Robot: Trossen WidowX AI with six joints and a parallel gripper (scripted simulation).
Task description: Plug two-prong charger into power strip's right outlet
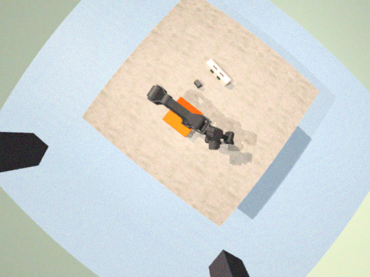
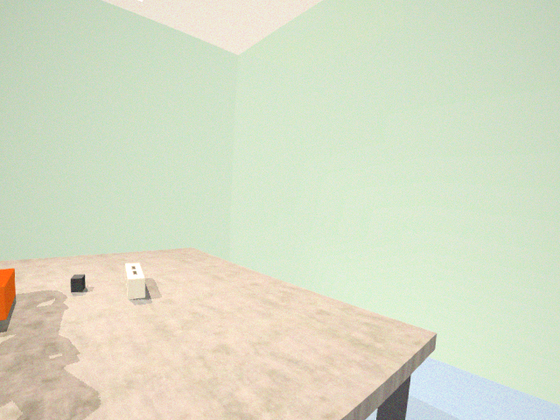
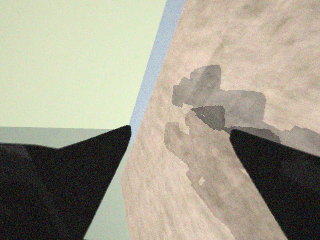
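Right now my gripper tip is 380 mm to the right of the charger, 250 mm short of it and 150 mm above it.
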